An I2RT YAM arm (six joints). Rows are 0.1 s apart.
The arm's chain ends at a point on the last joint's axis. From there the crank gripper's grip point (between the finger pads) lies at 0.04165 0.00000 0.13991 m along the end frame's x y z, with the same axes.
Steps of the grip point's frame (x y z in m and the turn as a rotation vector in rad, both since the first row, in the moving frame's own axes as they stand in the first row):
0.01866 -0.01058 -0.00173 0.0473 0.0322 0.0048
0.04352 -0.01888 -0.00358 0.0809 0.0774 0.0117
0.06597 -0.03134 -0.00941 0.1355 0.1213 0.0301
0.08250 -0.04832 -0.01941 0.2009 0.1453 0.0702
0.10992 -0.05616 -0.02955 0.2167 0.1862 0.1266
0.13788 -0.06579 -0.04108 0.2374 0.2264 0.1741
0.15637 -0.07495 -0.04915 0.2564 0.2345 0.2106
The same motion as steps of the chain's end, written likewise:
0.01416 -0.00421 -0.00017 0.0473 0.0322 0.0048
0.03278 -0.00826 0.00049 0.0809 0.0774 0.0117
0.04913 -0.01433 -0.00216 0.1355 0.1213 0.0301
0.06195 -0.02473 -0.00944 0.2009 0.1453 0.0702
0.08343 -0.03399 -0.01682 0.2167 0.1862 0.1266
0.10575 -0.04425 -0.02527 0.2374 0.2264 0.1741
0.12277 -0.05323 -0.03243 0.2564 0.2345 0.2106

